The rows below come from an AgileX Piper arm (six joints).
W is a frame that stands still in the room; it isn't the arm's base.
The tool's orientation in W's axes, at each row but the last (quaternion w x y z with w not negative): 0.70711, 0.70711, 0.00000, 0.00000; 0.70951, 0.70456, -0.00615, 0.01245; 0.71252, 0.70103, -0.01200, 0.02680; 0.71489, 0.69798, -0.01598, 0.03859; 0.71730, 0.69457, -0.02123, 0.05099; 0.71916, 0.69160, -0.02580, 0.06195; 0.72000, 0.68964, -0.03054, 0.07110; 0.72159, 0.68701, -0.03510, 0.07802; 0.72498, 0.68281, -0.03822, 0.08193; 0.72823, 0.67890, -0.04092, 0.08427; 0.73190, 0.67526, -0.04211, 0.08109; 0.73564, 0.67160, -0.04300, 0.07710; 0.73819, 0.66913, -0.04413, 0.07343
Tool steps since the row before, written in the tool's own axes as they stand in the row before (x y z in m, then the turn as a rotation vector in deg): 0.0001, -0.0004, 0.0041, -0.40, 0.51, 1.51; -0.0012, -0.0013, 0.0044, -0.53, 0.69, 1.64; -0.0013, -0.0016, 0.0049, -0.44, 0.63, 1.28; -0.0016, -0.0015, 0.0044, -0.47, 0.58, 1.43; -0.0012, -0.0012, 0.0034, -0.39, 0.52, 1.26; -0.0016, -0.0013, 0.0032, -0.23, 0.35, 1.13; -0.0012, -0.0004, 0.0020, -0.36, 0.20, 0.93; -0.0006, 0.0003, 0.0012, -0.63, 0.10, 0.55; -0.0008, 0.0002, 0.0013, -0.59, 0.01, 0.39; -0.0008, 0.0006, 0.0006, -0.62, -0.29, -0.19; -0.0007, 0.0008, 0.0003, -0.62, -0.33, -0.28; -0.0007, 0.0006, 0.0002, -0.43, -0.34, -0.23; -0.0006, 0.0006, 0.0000, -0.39, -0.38, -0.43
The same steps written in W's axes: 0.0001, -0.0041, -0.0004, -0.40, -1.51, 0.51; -0.0011, -0.0044, -0.0013, -0.53, -1.64, 0.69; -0.0011, -0.0050, -0.0016, -0.45, -1.28, 0.63; -0.0013, -0.0045, -0.0015, -0.47, -1.43, 0.58; -0.0009, -0.0035, -0.0012, -0.39, -1.26, 0.52; -0.0013, -0.0033, -0.0014, -0.22, -1.13, 0.37; -0.0010, -0.0021, -0.0005, -0.33, -0.94, 0.19; -0.0006, -0.0012, 0.0003, -0.61, -0.58, 0.03; -0.0007, -0.0013, 0.0001, -0.56, -0.43, -0.06; -0.0009, -0.0006, 0.0005, -0.57, 0.13, -0.41; -0.0008, -0.0003, 0.0007, -0.57, 0.22, -0.45; -0.0008, -0.0002, 0.0005, -0.37, 0.18, -0.43; -0.0007, 0.0000, 0.0005, -0.33, 0.37, -0.48
